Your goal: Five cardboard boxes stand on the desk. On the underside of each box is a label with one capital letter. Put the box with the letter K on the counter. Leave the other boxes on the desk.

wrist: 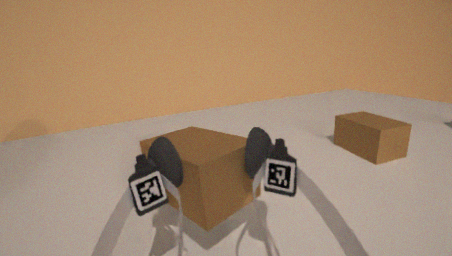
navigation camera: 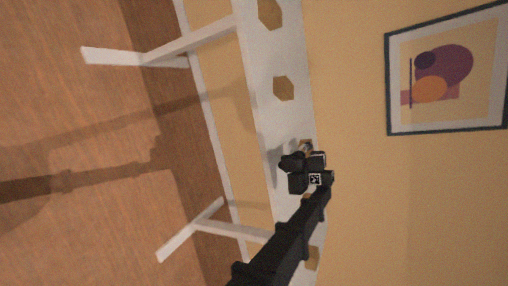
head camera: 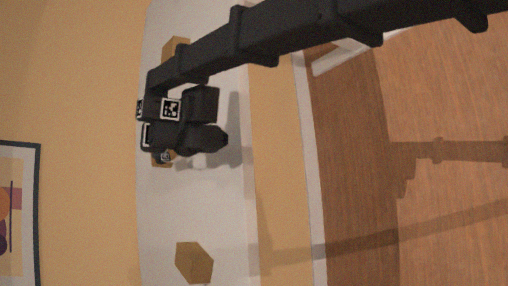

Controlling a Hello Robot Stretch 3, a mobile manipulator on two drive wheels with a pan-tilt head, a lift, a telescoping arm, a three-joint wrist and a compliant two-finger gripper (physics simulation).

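Places are measured from the robot's base along level axes (x ahead, y left, z up), in metres.
Where they show: gripper, between the fingertips: [wrist: 210, 149] [navigation camera: 309, 154].
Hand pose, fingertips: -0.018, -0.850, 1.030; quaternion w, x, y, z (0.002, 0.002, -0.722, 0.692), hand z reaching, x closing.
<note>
After its pixels a point has its place, as x, y, z.
My gripper [head camera: 164, 157] [navigation camera: 306, 146] {-0.018, -0.850, 1.030} [wrist: 210, 149] {-0.018, -0.850, 1.030} is shut on a brown cardboard box [head camera: 161, 164] {0.038, -0.867, 1.015} [navigation camera: 305, 141] {0.037, -0.864, 1.012} [wrist: 207, 187] {-0.014, -0.806, 1.022}, with one pad on each side. In the wrist view the box sits slightly turned between the pads, a little above the white desk [head camera: 195, 215] {0.146, -0.793, 0.951} [navigation camera: 280, 55] {0.398, -0.800, 0.951} [wrist: 75, 190] {0.172, -0.950, 0.951}, with a shadow under it. Its underside and label are hidden. Another box [head camera: 175, 46] {-0.269, -0.922, 0.992} [navigation camera: 307, 196] {-0.234, -0.968, 0.974} [wrist: 375, 137] {-0.240, -0.926, 0.989} stands to its right in the wrist view. A further box [head camera: 194, 262] {0.228, -0.693, 0.995} [navigation camera: 283, 88] {0.236, -0.694, 0.993} stands on the other side. The counter does not show.
Two more boxes, one box [navigation camera: 270, 14] {0.457, -0.620, 0.993} at the top and one box [navigation camera: 312, 257] {-0.499, -0.919, 0.990} at the bottom of the navigation view, stand on the desk. The arm [head camera: 285, 30] {-0.084, -0.241, 1.147} [navigation camera: 285, 245] {-0.083, -0.261, 1.138} reaches across the desk. The orange wall [head camera: 85, 100] {-0.164, -1.484, 1.167} [navigation camera: 360, 200] {-0.413, -1.552, 1.173} [wrist: 225, 50] {-0.104, -1.468, 1.131} runs behind it, with a framed picture [head camera: 37, 200] {0.224, -1.354, 1.341} [navigation camera: 392, 85] {0.294, -1.334, 1.369}.
</note>
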